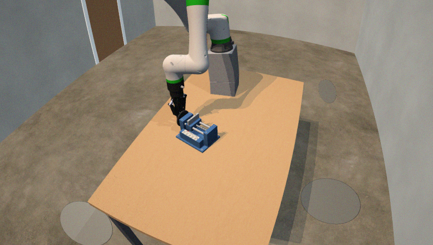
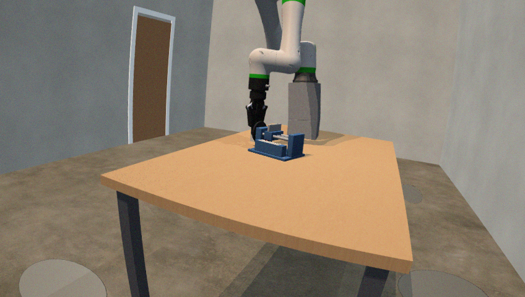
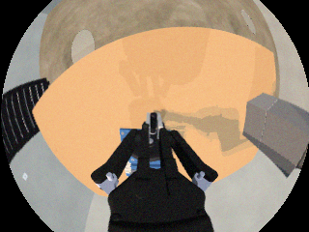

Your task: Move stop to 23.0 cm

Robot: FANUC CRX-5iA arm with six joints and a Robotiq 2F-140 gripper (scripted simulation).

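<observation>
Now: hand 20 mm to the right of the black handwheel, 10 mm short of it and 10 mm above it. Also, from my hand: grey stop plate 100 mm to the left, 60 mm ahead, 30 mm above.
</observation>
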